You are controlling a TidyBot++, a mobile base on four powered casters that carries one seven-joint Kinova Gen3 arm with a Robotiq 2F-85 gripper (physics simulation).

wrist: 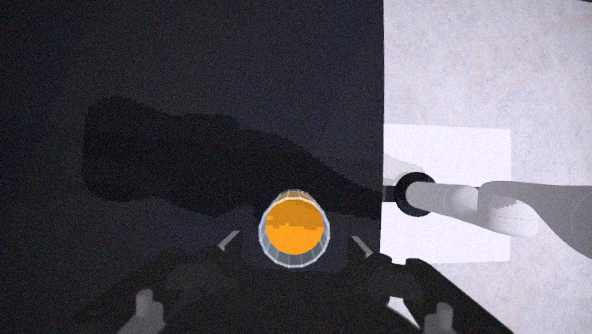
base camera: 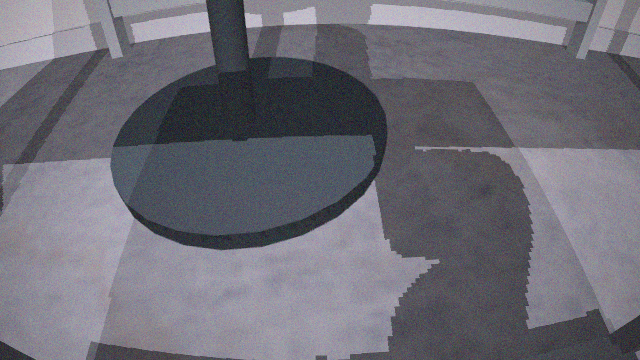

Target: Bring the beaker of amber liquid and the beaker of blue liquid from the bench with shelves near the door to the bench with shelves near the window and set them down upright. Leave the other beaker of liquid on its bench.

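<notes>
The beaker of amber liquid (wrist: 294,227) stands upright on a dark bench top (wrist: 280,65) in the wrist view, seen from above. My gripper (wrist: 294,245) is open and points down at the bench top. In the image the beaker lies between the two fingertips, with a gap on each side, and nothing is held. The fingertips appear above the beaker; the exact height is hard to tell. The beaker of blue liquid and the other beaker do not show in either view.
The bench top's edge runs down the right of the wrist view, with my base and arm (wrist: 510,215) beyond it. In the base camera view, a round dark disc (base camera: 240,190) with a post (base camera: 229,35) stands on the floor, and pale frame legs (base camera: 111,30) (base camera: 592,30) stand behind.
</notes>
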